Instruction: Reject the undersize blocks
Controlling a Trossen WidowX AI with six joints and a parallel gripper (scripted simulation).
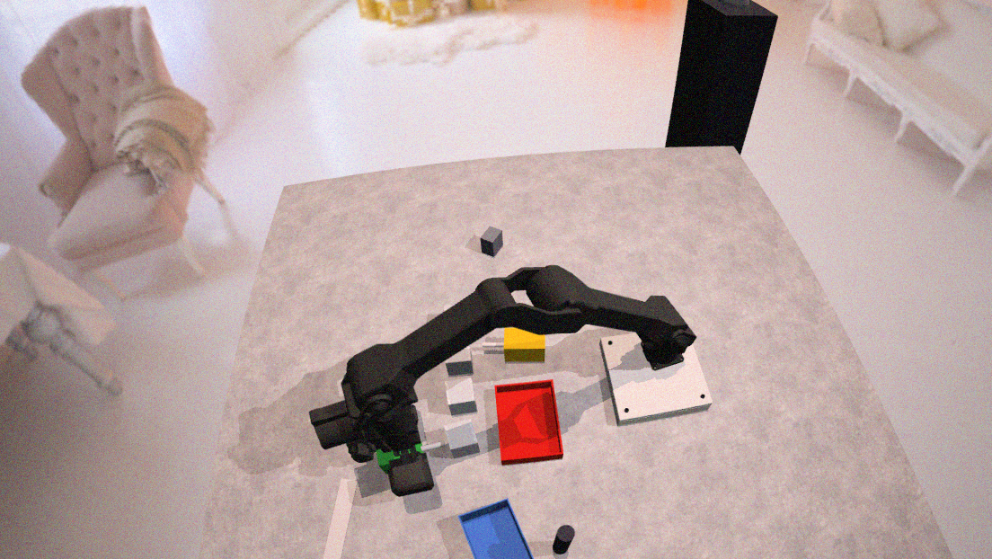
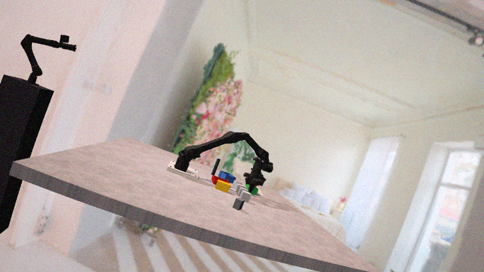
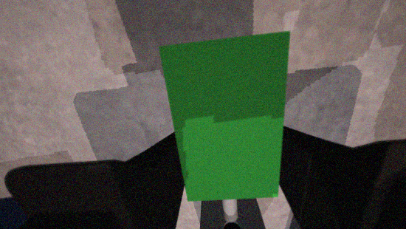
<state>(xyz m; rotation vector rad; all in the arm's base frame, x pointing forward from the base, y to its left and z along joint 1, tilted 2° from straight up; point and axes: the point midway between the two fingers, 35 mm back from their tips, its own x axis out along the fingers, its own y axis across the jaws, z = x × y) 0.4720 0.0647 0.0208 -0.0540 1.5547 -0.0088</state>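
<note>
Now: the green GO gauge 1 cm behind my gripper tip and 2 cm above it. The rest, counted from my gripper tip: blue tray (10 cm behind, 18 cm to the left, 1 cm above); red reject tray (20 cm behind, 1 cm to the right); white strip (17 cm ahead, 16 cm to the left, 1 cm below).
</note>
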